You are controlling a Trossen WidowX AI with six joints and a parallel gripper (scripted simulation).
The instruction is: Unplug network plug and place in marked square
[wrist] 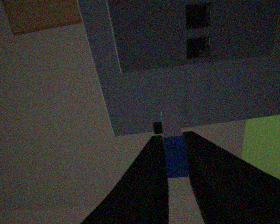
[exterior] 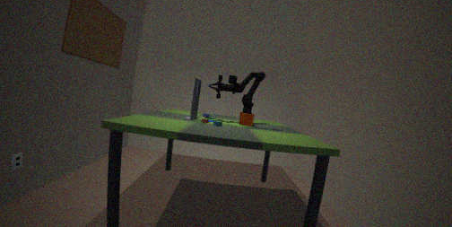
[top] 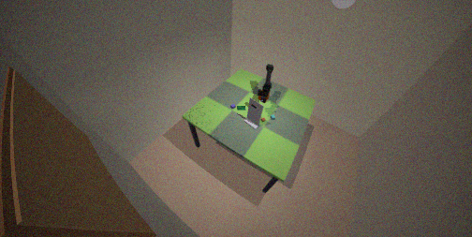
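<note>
Right now my gripper tip is 60 mm past the blue marked square, 60 mm to the left of it and 290 mm above it. The rest, counted from my gripper tip: blue network plug: 10 mm ahead; upright panel: 100 mm ahead, 40 mm to the right, 130 mm below.
</note>
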